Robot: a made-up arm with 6 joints. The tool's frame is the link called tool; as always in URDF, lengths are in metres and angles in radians. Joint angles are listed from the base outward.
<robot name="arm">
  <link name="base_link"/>
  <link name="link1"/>
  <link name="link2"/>
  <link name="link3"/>
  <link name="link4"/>
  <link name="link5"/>
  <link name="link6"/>
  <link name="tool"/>
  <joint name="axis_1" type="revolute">
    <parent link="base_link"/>
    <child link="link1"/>
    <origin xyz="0 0 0.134"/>
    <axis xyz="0 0 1"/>
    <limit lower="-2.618" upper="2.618"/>
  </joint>
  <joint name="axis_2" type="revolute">
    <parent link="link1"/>
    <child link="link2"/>
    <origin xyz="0 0 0" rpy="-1.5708 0 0"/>
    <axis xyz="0 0 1"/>
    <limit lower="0" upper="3.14"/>
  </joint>
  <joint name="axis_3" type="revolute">
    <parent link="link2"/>
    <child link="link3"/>
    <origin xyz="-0.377 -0.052 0"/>
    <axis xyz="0 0 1"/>
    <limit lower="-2.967" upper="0"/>
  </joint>
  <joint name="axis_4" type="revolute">
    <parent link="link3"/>
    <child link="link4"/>
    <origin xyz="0.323 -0.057 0" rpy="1.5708 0 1.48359"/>
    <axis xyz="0 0 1"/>
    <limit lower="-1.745" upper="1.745"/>
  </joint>
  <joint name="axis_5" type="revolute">
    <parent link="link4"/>
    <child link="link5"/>
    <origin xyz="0 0 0" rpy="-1.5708 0 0"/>
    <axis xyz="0 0 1"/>
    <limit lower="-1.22" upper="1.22"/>
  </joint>
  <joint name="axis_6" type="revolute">
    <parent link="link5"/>
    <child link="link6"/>
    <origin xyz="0.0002 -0.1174 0" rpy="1.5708 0 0"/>
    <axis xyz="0 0 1"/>
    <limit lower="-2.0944" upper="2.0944"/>
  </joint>
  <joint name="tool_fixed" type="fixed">
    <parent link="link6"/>
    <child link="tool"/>
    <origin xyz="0 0 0"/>
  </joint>
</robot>
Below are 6 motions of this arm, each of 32 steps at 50 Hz.
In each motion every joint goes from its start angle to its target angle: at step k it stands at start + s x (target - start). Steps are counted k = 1, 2, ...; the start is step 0. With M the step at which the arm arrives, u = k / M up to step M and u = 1 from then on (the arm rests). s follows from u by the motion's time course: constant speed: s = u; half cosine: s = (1 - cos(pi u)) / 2; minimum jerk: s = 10 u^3 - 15 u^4 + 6 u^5.
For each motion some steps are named. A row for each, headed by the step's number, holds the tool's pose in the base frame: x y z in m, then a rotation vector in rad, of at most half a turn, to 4 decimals.
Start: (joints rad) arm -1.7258 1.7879 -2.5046 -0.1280 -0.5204 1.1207
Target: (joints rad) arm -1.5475 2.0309 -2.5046 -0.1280 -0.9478 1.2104
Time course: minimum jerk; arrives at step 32
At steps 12, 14, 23, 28, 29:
12: -0.0336 -0.4003 0.8368 0.1822 0.1179 -0.6243
14: -0.0264 -0.4140 0.8270 0.1607 0.1187 -0.5923
23: 0.0109 -0.4687 0.7789 0.0677 0.1182 -0.4501
28: 0.0219 -0.4813 0.7651 0.0440 0.1171 -0.4130
29: 0.0228 -0.4822 0.7641 0.0423 0.1170 -0.4103

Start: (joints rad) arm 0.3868 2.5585 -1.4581 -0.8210 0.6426 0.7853
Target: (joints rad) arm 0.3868 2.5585 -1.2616 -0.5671 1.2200 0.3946
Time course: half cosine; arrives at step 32
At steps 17, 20, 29, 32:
17: 0.4610 0.1223 -0.0766 0.4986 -2.7359 0.8860
20: 0.4430 0.1145 -0.0753 0.5050 -2.6067 0.9012
29: 0.4072 0.1016 -0.0685 0.5145 -2.3457 0.8969
32: 0.4046 0.1008 -0.0678 0.5149 -2.3262 0.8949

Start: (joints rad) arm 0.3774 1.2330 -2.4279 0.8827 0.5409 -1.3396
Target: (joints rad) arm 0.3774 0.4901 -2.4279 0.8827 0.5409 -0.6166
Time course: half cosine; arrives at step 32
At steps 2, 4, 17, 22, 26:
2: 0.0289 0.0618 0.9141 -0.6326 0.4003 -0.0098
4: 0.0135 0.0557 0.9150 -0.6205 0.3875 0.0052
17: -0.2577 -0.0518 0.8717 -0.4566 0.1309 0.2867
22: -0.3702 -0.0964 0.8173 -0.4186 0.0023 0.4159
26: -0.4333 -0.1214 0.7749 -0.4067 -0.0781 0.4934

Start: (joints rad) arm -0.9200 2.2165 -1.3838 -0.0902 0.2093 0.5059
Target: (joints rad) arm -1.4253 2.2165 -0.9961 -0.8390 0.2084 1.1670
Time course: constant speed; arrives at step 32
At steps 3, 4, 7, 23, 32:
3: 0.3286 -0.4838 0.0958 1.6498 1.9823 -0.2534
4: 0.3184 -0.4861 0.0921 1.6728 1.9800 -0.2628
7: 0.2878 -0.4919 0.0812 1.7415 1.9721 -0.2895
23: 0.1296 -0.4888 0.0312 2.0984 1.9008 -0.3948
32: 0.0496 -0.4644 0.0091 2.2894 1.8404 -0.4220

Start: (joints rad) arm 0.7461 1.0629 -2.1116 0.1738 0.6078 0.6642
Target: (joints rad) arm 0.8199 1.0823 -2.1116 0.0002 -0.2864 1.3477
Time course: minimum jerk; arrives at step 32
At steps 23, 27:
23: 0.0131 0.0131 0.9099 0.0854 0.3387 2.0686
27: 0.0063 0.0065 0.9126 0.0619 0.2287 2.1421

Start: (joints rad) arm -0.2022 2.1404 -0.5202 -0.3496 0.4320 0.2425
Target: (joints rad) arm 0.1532 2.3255 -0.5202 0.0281 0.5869 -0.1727
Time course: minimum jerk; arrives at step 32
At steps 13, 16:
13: 0.2278 -0.0318 -0.0220 0.0464 -2.6381 0.0769
16: 0.2210 -0.0146 -0.0276 0.1336 -2.5755 0.0525

